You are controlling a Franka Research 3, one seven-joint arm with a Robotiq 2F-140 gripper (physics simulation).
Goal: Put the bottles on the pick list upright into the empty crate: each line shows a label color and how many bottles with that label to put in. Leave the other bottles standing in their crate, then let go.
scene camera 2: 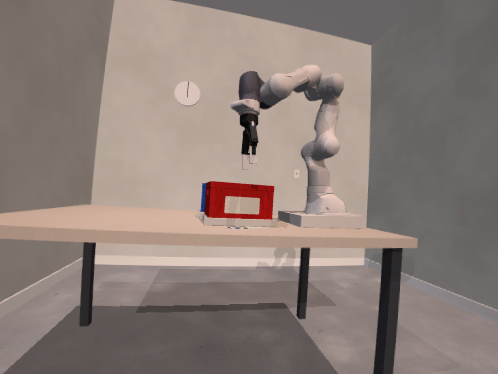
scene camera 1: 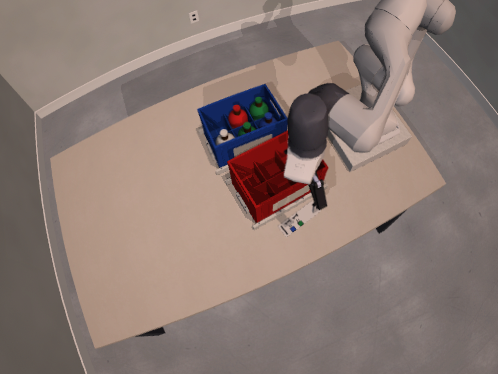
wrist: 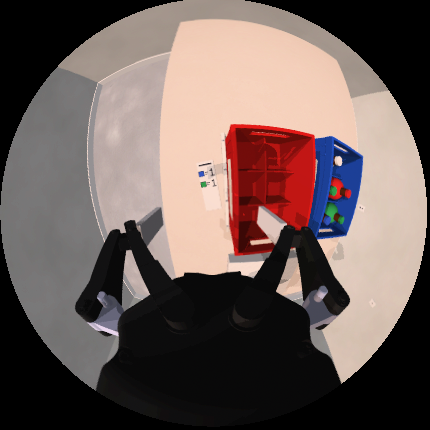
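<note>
The pick list lies beside the red crate and shows blue 1 and green 1. The red crate has divided compartments, and no bottle shows in it. The blue crate behind it holds upright bottles: white, red, bright green, dark green and blue. My gripper is open and empty, above the red crate's list side. In scene camera 1 the hand hides part of that crate.
The robot's base plate stands on the table, near the right end of both crates in scene camera 1. The two crates stand close together. Pale strips run along the crate bases.
</note>
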